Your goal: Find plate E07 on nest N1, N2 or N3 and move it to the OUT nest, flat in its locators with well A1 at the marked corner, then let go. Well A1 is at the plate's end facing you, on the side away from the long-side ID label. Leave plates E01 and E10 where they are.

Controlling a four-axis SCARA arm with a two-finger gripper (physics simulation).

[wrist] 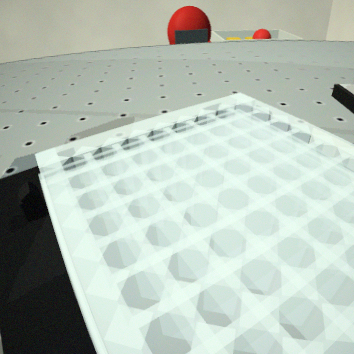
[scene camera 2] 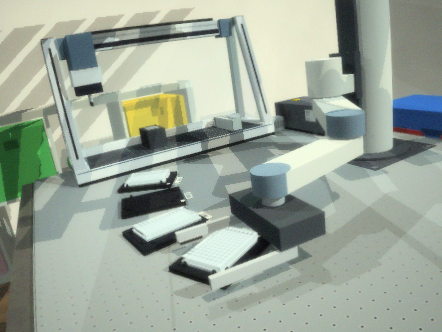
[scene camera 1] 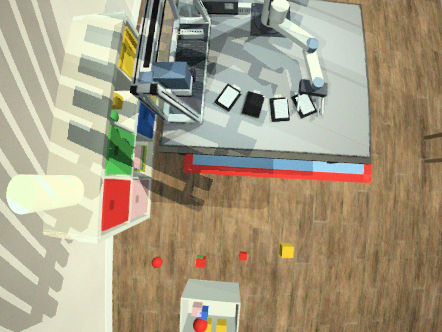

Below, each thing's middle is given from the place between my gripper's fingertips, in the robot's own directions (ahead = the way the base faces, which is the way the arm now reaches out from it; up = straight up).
The black OUT nest (scene camera 2: pixel 133 206) is 50 mm behind my hand, 380 mm to the right of it and 30 mm below it.
